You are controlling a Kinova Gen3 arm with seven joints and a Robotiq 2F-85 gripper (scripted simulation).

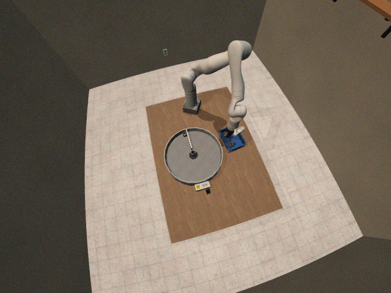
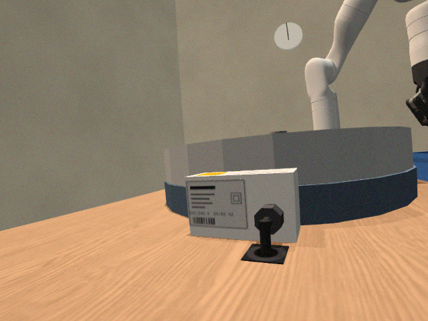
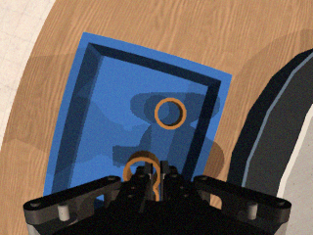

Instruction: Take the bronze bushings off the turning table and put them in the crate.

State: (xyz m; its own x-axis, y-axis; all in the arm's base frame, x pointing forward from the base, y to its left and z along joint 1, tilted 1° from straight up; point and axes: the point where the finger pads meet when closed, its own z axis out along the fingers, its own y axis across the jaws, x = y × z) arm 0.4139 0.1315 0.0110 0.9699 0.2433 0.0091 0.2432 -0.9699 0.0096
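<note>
Right now my hand is 1 cm short of the blue crate, 3 cm to the right of it and 5 cm above it. From my hand the other things lie so: turning table (4 cm ahead, 31 cm to the right, 3 cm below).
</note>
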